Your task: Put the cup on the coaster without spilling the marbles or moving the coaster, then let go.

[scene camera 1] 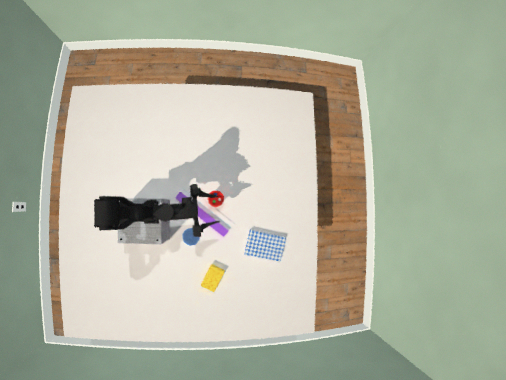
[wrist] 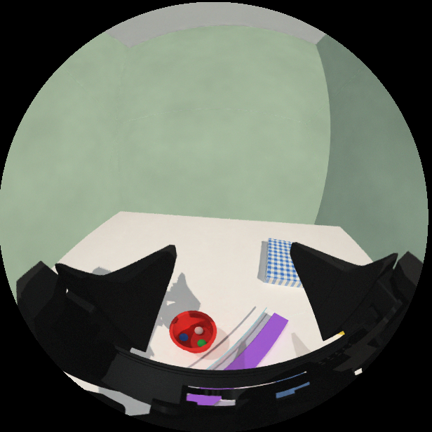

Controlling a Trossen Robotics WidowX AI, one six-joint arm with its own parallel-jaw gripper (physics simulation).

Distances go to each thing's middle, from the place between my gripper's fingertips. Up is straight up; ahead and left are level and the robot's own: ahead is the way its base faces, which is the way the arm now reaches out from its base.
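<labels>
My hand is 10 mm past the red cup (wrist: 185,322), 40 mm to the right of it and, last, 190 mm above it.
</labels>
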